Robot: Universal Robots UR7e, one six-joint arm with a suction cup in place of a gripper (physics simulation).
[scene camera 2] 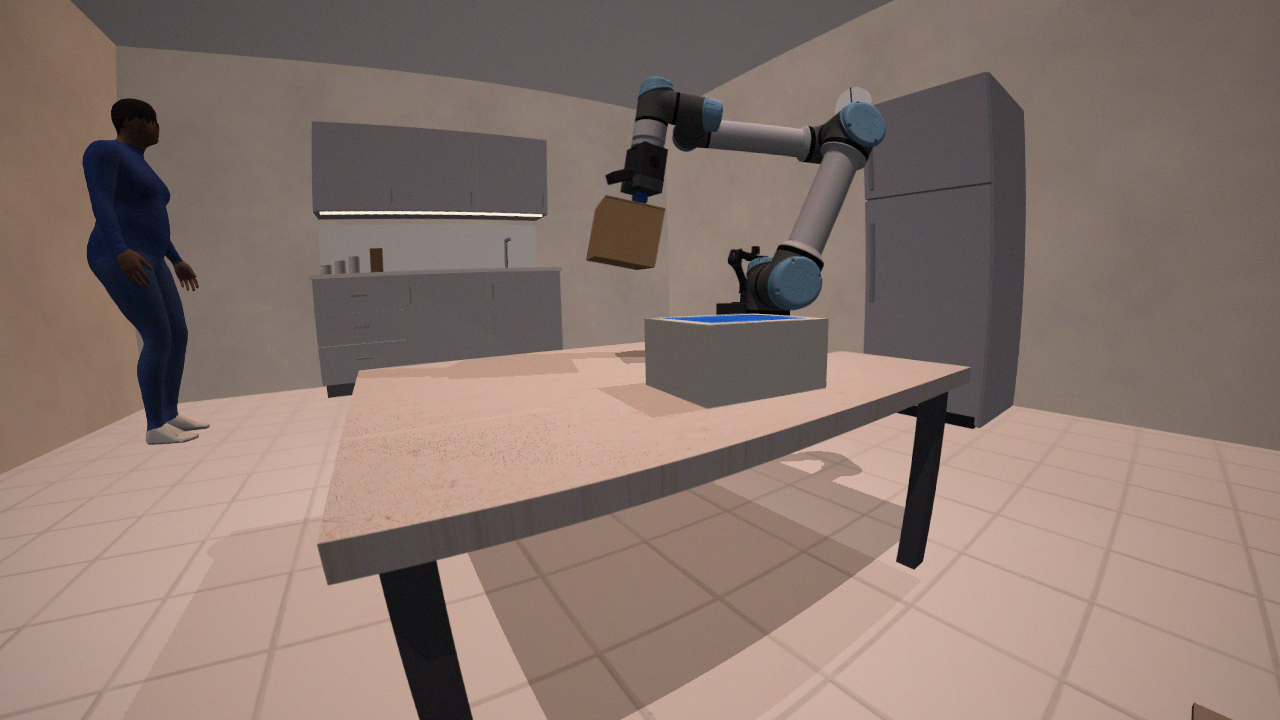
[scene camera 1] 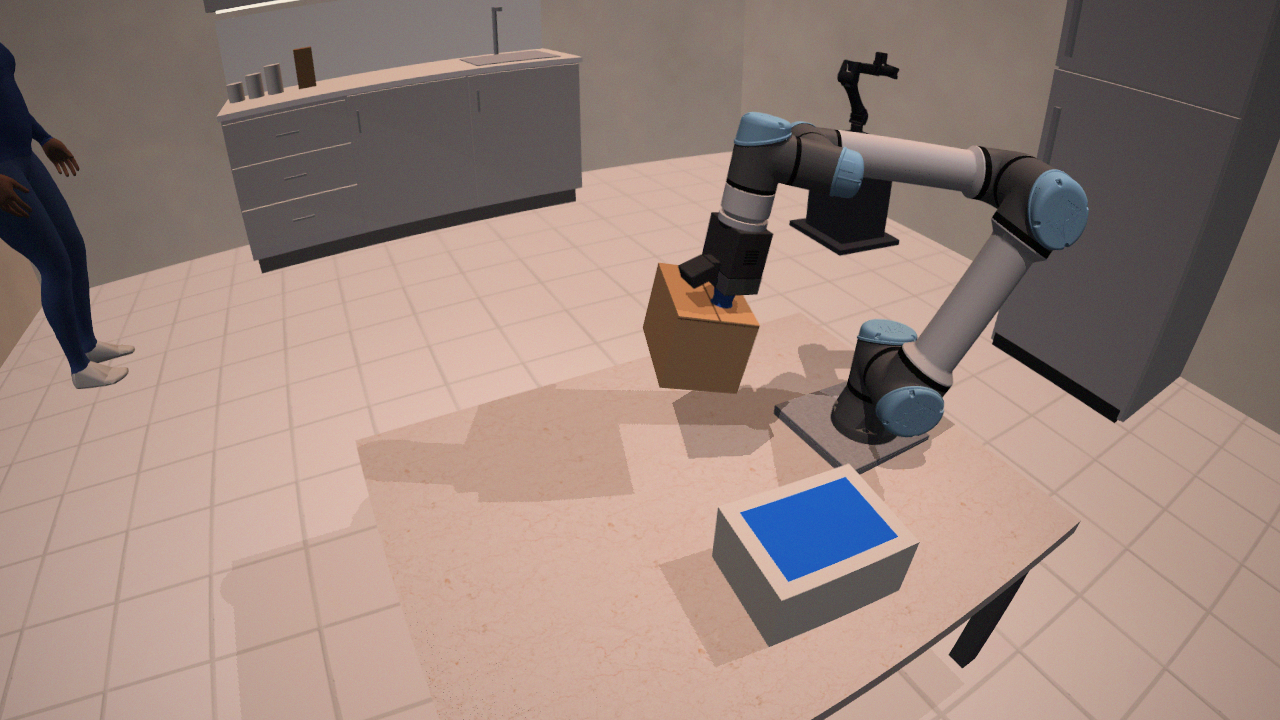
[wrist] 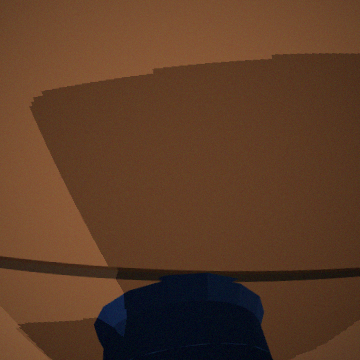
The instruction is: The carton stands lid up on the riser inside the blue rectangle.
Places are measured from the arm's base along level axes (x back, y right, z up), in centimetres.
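Pixels of known places: hand, tool point: (scene camera 2: 637, 213) (scene camera 1: 720, 310) (wrist: 166, 282); arm's base, link origin: (scene camera 1: 865, 422).
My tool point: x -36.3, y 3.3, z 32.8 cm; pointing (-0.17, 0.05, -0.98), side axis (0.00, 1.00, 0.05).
Ahead of a thing's pixels: the offset from my tool point to its top centre. "spot": to the spot under its first point. Level surfaces: height alone.
The brown carton {dx -1.8, dy +4.0, dz +3.2 cm} (scene camera 1: 702, 356) (scene camera 2: 625, 234) hangs in the air above the far part of the table, lid up and slightly tilted. Its lid {spot: dx -3.4, dy +0.7, dz +1.9 cm} (wrist: 200, 175) fills the wrist view, with a dark seam across it. My suction gripper (scene camera 1: 723, 302) (scene camera 2: 639, 197) (wrist: 185, 320) has its blue cup pressed on the lid and holds the carton. The grey riser {dx +2.4, dy -29.4, dz -22.4 cm} (scene camera 1: 836, 598) (scene camera 2: 760, 362) stands on the table, nearer the scene cameras than the carton. The blue rectangle {dx +2.4, dy -29.4, dz -22.4 cm} (scene camera 1: 819, 528) (scene camera 2: 733, 318) lies on the riser's top, with nothing on it.
The table {dz -34.4 cm} (scene camera 1: 528, 573) (scene camera 2: 501, 438) carries the arm's base plate (scene camera 1: 805, 428) behind the riser. A person in blue (scene camera 1: 44, 205) (scene camera 2: 129, 223) stands at the left. A kitchen counter (scene camera 1: 411, 143) (scene camera 2: 438, 313), a fridge (scene camera 1: 1127, 197) (scene camera 2: 939, 250) and a small black arm (scene camera 1: 857, 98) stand behind.
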